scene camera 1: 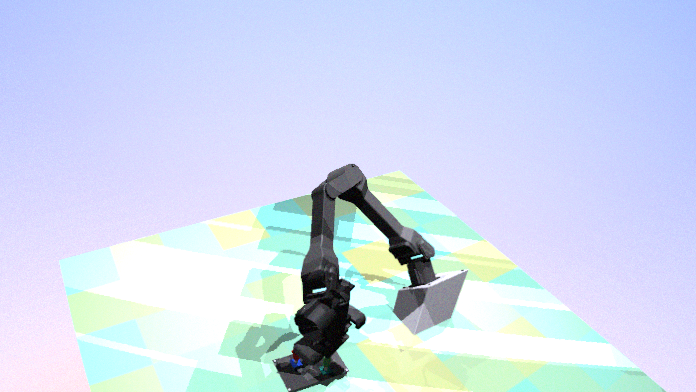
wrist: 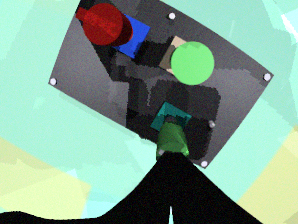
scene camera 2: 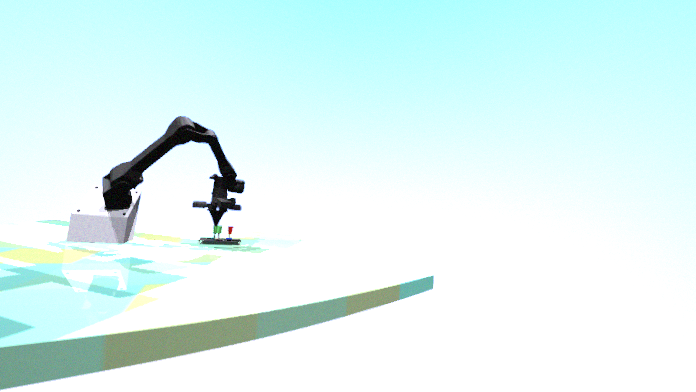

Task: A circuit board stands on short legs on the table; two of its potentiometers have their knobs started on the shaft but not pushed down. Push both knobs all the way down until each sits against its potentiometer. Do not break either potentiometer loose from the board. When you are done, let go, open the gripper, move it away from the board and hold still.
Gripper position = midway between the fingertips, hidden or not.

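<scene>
Scene camera 1 is where I look for my gripper, and my gripper is there, in scene camera 1 [327,356]. I find the gripper in the wrist view [171,159] as well, and scene camera 2 [215,225] also gives me a sight of it.
</scene>
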